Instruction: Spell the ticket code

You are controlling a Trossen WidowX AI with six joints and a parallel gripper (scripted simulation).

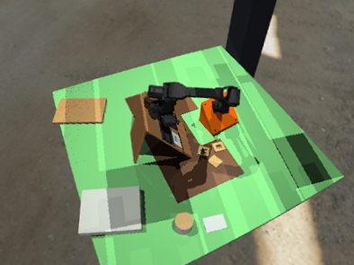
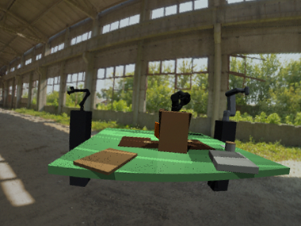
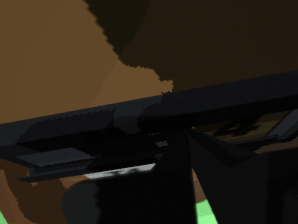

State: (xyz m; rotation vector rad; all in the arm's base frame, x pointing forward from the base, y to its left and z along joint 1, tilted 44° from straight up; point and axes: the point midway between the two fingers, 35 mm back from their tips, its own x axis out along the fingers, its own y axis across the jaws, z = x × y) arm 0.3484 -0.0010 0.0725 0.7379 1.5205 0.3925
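Now: gripper tip 4 cm past the white ticket, 7 cm to the right of it and 8 cm above it. Round my gripper tip: brown mat 14 cm behind, 4 cm to the right, 18 cm below; then white slab 37 cm ahead, 27 cm to the left, 17 cm below; then short tan cylinder 9 cm ahead, 46 cm to the left, 15 cm below.
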